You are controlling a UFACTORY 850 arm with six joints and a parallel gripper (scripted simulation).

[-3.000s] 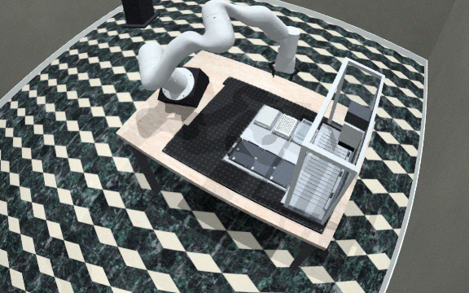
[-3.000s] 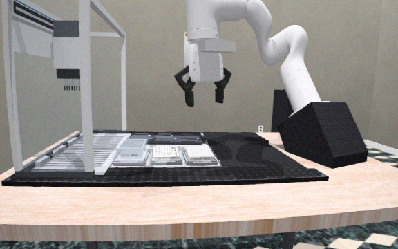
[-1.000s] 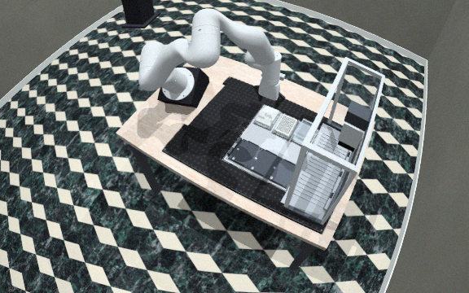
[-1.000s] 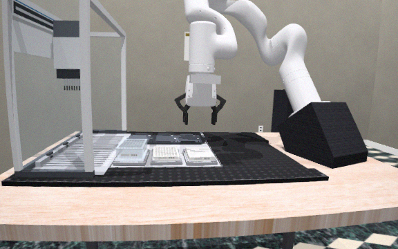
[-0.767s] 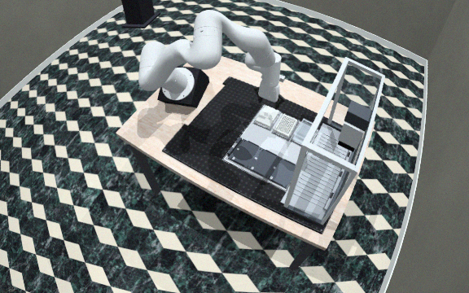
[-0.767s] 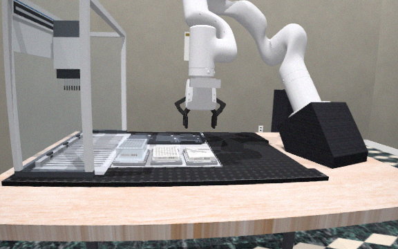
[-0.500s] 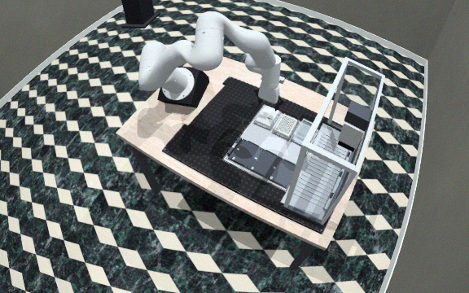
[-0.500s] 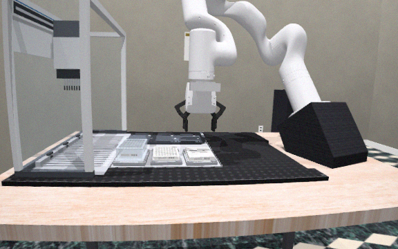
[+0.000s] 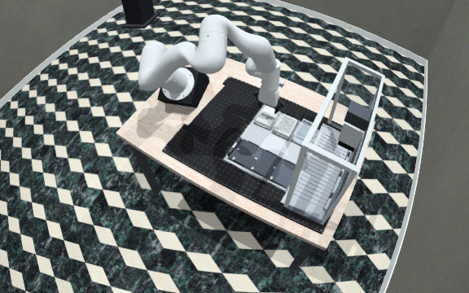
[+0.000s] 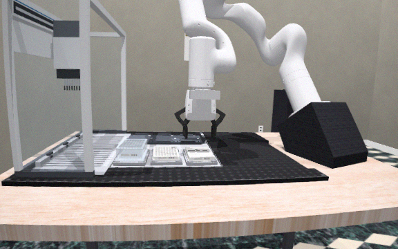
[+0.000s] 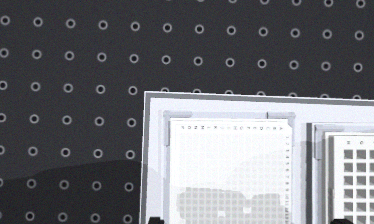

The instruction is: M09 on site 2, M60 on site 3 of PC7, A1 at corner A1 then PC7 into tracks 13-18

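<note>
Now: hand 8 cm above the nest S1. From my hand the other things lie so: dark carrier PC7: 6 cm ahead, 28 cm to the right, 7 cm below; then deep-well block M09: 22 cm ahead, 5 cm to the right, 5 cm below; then nest S3: 22 cm ahead, 5 cm to the right, 8 cm below.
</note>
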